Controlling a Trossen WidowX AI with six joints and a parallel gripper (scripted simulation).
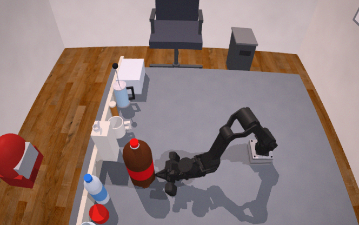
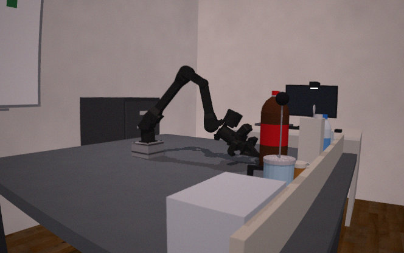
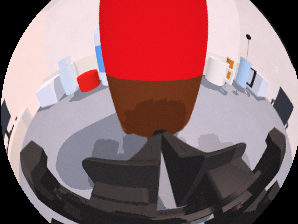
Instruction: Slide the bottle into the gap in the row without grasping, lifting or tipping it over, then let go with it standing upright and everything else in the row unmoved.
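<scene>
Right now the brown cola bottle is 80 mm ahead of my hand, 10 mm to the left of it and 100 mm above it. The rest, counted from my hand: red cup: 220 mm ahead, 220 mm to the left, 30 mm below; low beige rail: 320 mm ahead, 80 mm to the right; water bottle: 240 mm ahead, 140 mm to the left, 50 mm above.
</scene>
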